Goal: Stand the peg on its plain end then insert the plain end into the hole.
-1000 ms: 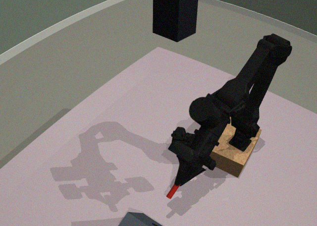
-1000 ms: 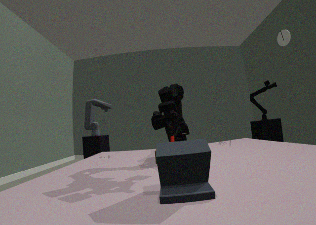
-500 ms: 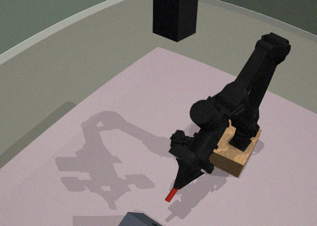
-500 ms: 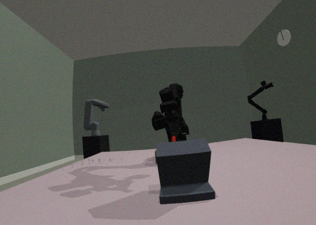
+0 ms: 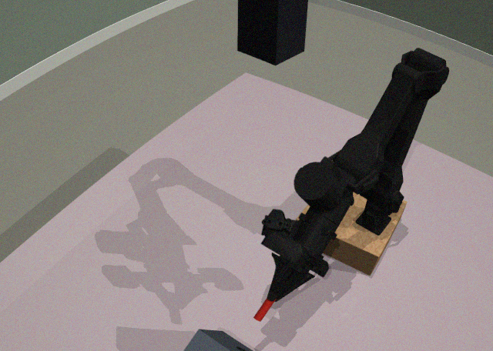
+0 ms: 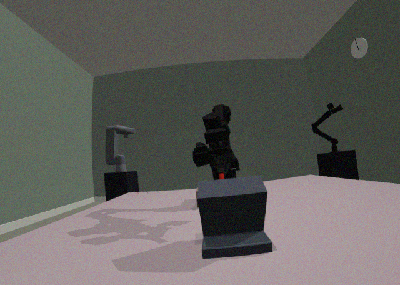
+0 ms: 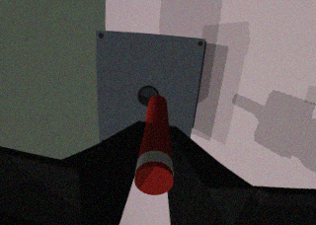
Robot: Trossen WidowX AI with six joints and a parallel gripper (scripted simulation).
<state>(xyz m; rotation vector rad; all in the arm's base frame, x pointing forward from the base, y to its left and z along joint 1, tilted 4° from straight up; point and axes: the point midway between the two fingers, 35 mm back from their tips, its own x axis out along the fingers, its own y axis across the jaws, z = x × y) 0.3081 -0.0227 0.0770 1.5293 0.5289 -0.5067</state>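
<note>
Now: gripper tip 110 mm short of the sloped panel, 20 mm to the right of it and 60 mm above it. Round my gripper tip: red peg (10 mm behind, 10 mm above).
</note>
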